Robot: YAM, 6 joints.
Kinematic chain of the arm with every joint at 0, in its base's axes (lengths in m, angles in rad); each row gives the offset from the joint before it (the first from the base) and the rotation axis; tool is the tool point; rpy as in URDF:
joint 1: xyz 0 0 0.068 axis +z
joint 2: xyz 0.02 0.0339 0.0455 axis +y
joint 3: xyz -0.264 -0.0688 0 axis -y
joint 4: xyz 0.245 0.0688 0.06 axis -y
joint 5: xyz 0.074 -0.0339 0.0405 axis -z
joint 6: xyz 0.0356 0 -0.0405 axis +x
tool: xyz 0 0 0 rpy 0 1.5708 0
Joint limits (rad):
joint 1: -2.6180..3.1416
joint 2: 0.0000..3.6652
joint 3: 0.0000..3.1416
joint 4: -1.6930..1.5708
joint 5: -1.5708..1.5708
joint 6: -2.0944..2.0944
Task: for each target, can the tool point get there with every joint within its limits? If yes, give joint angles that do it. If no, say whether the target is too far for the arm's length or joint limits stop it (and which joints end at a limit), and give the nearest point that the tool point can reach.
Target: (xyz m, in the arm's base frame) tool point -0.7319 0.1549 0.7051
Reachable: no: too far | nearest point -0.4948 0.1047 0.5082 | short by 0.312 m
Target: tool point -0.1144 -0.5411 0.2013
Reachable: yes | joints -1.8385 2.7418 2.7454 -1.0473 -1.1753 -0.4317
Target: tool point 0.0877 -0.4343 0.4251
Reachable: yes | joints 1.7151 0.3046 2.0899 1.2982 0.7538 -0.8417
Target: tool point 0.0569 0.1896 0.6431
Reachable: yes | joints 1.1237 1.7067 2.8379 -0.9035 -1.0348 0.0261
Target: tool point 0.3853 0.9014 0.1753
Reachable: no: too far | nearest point 0.2533 0.5927 0.1537 | short by 0.336 m
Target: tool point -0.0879 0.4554 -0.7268
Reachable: no: too far | nearest point -0.0671 0.3474 -0.3647 | short by 0.378 m
